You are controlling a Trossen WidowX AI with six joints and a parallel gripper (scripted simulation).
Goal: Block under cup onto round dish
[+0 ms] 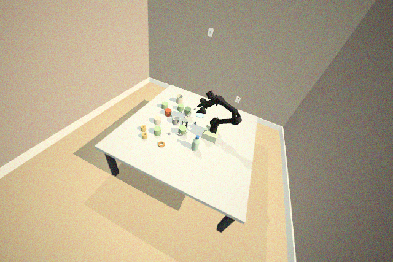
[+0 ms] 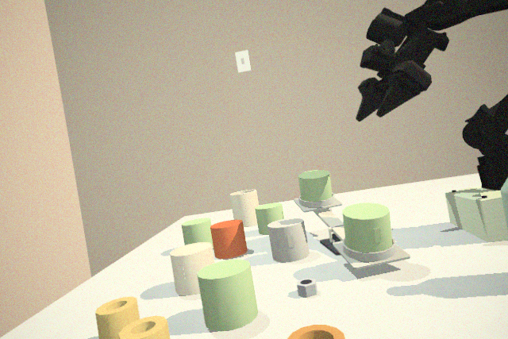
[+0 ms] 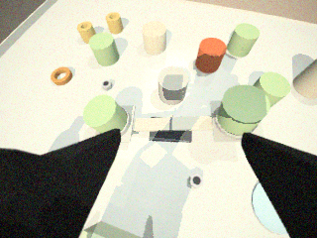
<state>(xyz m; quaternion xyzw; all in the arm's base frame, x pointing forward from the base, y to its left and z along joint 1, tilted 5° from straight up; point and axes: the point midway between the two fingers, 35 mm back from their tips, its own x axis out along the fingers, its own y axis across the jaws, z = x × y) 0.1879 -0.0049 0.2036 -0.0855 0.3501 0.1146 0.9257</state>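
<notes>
My gripper tip is now 20 cm above the small grey-blue block, 15 cm to the right of it and 6 cm short of it. The rest, counted from my gripper tip: balance: 20 cm below, 9 cm ahead, 3 cm to the left; then pale blue round dish: 23 cm to the right, 23 cm below; then grey cylinder: 20 cm below, 19 cm ahead, 7 cm to the left.
</notes>
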